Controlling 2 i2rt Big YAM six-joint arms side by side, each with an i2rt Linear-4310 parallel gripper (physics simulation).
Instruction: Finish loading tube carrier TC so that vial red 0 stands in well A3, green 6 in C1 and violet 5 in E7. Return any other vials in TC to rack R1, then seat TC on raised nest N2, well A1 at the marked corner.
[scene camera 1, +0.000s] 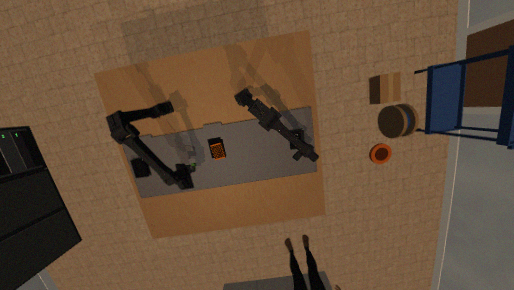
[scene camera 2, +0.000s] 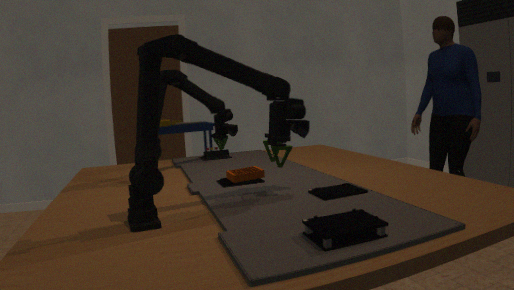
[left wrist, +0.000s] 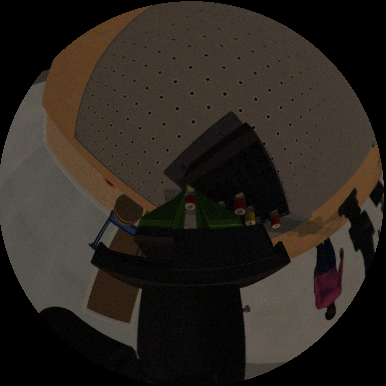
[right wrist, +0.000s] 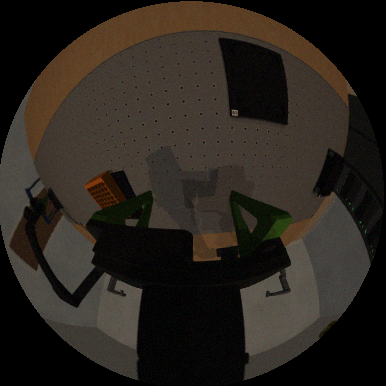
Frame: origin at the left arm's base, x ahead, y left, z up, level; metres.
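Seen in the pictures: left gripper, fingertip midpoint: (scene camera 2: 221, 149) (left wrist: 189, 193) (right wrist: 47, 196); right gripper, fingertip midpoint: (scene camera 1: 189, 163) (scene camera 2: 276, 164) (right wrist: 190, 194); right arm's base, link origin: (scene camera 1: 165, 108) (scene camera 2: 144, 224) (right wrist: 227, 249).
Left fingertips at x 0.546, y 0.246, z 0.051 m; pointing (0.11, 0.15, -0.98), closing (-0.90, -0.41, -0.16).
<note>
A point is followed by its place in that frame.
My left gripper (scene camera 2: 220, 144) @[z 0.051, x 0.545, y 0.246 m] (left wrist: 189, 193) @[z 0.051, x 0.545, y 0.246 m] is shut on a red-capped vial (left wrist: 190, 201) @[z 0.067, x 0.544, y 0.242 m], beside the corner of the black rack R1 (scene camera 1: 297, 136) @[z 0.044, x 0.467, y 0.239 m] (scene camera 2: 216, 155) @[z 0.035, x 0.467, y 0.173 m] (left wrist: 247, 160) @[z 0.056, x 0.519, y 0.179 m]. Whether its lower end touches the rack is unclear. In the left wrist view, R1 holds two red-capped vials (left wrist: 240, 204) @[z 0.070, x 0.501, y 0.215 m] (left wrist: 275, 220) @[z 0.074, x 0.443, y 0.209 m] and a yellow-capped vial (left wrist: 250, 216) @[z 0.069, x 0.476, y 0.224 m]; others are mostly hidden. The orange carrier TC (scene camera 1: 217, 151) @[z 0.041, x 0.277, y -0.390 m] (scene camera 2: 245, 174) @[z 0.046, x 0.254, y -0.422 m] (right wrist: 104, 191) @[z 0.049, x 0.300, y -0.407 m] rests on a flat black base; no vials show in it. My right gripper (scene camera 2: 277, 161) @[z 0.107, x 0.255, y -0.613 m] (right wrist: 190, 194) @[z 0.107, x 0.255, y -0.613 m] is open and empty above the board. The raised nest N2 (scene camera 1: 140, 168) @[z 0.047, x 0.099, y -1.048 m] (scene camera 2: 345, 229) @[z 0.047, x 0.057, y -1.091 m] stands on pale posts.
A flat black nest (scene camera 2: 338, 191) @[z 0.022, x 0.359, y -0.800 m] (right wrist: 256, 80) @[z 0.022, x 0.364, y -0.774 m] with an A1 label lies between TC and N2. The perforated grey board (scene camera 1: 260, 155) @[z 0.013, x 0.477, y -0.098 m] (scene camera 2: 420, 225) @[z 0.013, x 0.260, y -1.163 m] lies on the wooden table (scene camera 1: 235, 205) @[z 0.000, x 0.797, y -0.522 m]. A person (scene camera 2: 455, 85) stands beyond the table.
</note>
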